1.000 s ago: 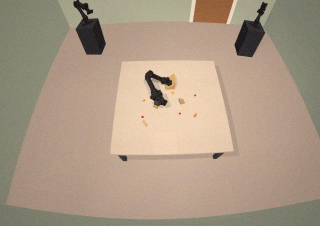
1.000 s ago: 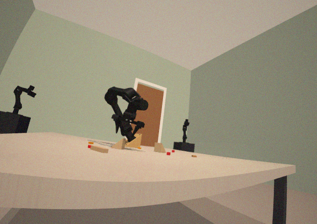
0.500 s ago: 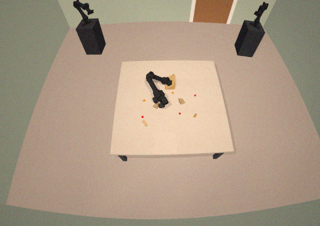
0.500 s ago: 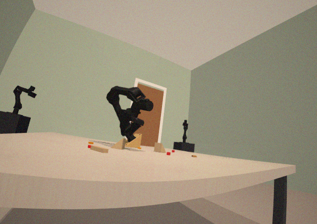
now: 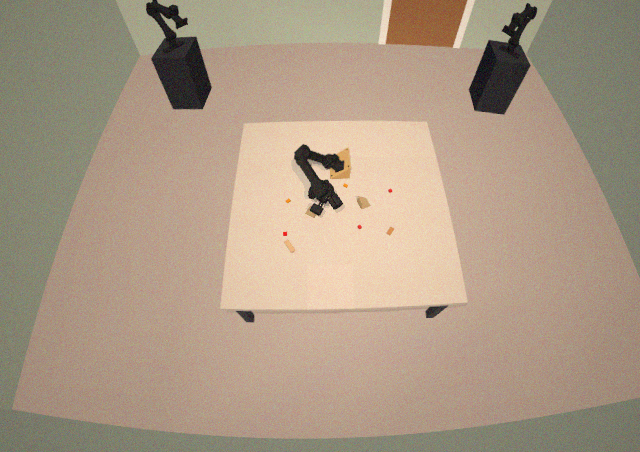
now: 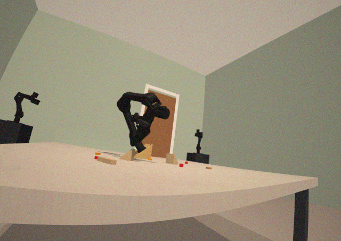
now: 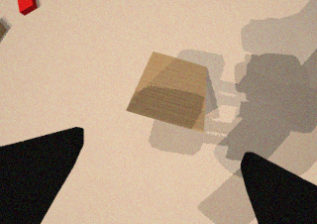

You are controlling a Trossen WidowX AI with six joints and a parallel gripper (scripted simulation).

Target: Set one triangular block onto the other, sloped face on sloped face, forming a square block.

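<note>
Now: the triangular block 8 cm below my gripper tip, 2 cm to the right of it and 1 cm behind it.
</note>
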